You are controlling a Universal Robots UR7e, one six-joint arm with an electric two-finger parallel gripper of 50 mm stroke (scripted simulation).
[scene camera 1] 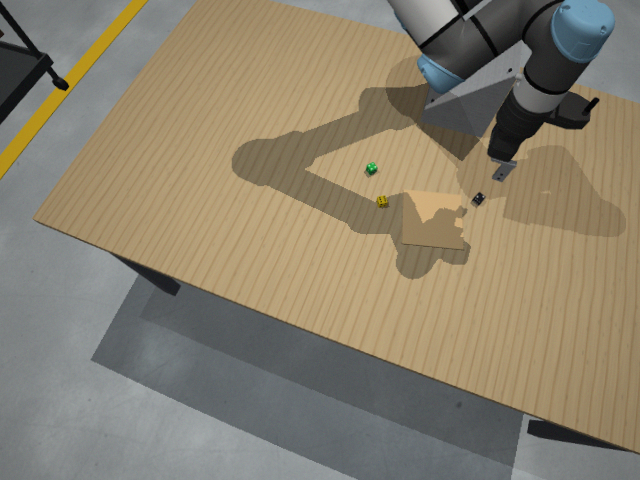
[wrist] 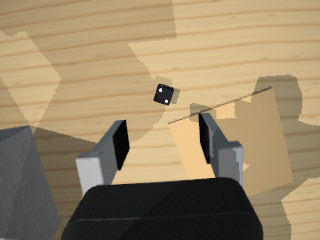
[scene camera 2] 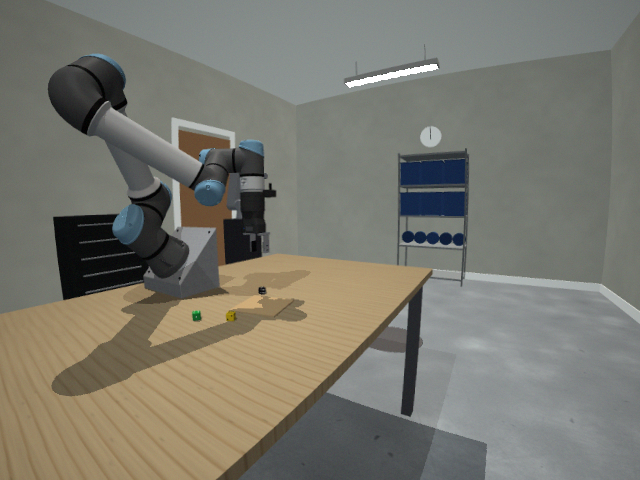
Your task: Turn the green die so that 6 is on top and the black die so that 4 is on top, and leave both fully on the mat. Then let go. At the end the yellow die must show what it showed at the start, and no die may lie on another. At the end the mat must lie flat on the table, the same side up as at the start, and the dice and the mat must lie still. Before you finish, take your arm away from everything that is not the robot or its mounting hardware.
Labels:
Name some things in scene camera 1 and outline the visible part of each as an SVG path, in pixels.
My gripper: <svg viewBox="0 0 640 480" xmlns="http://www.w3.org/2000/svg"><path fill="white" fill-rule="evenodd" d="M507 97L496 114L497 123L492 129L487 154L491 157L492 162L502 164L492 176L493 180L503 182L513 168L517 166L517 161L511 159L517 153L521 143L525 139L534 136L544 123L542 121L528 121L518 117L509 108Z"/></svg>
A mat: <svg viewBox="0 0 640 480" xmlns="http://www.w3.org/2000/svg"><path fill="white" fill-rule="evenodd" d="M403 189L402 244L464 250L462 195Z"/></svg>

